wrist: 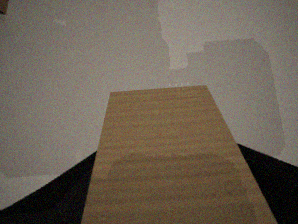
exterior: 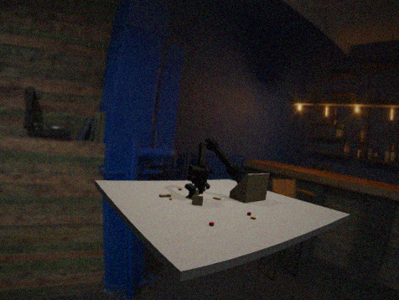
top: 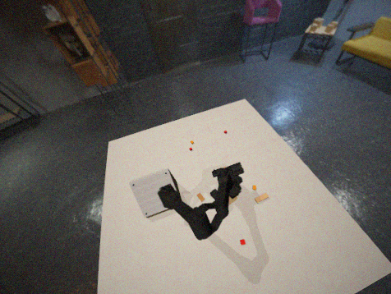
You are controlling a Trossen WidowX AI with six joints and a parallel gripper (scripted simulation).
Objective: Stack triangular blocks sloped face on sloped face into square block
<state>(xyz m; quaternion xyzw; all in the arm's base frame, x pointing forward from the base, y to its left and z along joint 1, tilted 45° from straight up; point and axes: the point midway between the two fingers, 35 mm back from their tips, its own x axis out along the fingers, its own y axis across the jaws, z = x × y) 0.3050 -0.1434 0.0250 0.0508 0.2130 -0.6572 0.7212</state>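
My gripper tip is 16 cm short of the flat tan bar and 8 cm to the left of it. Round my gripper tip: small wooden piece (16 cm behind, 6 cm to the left, 1 cm below).
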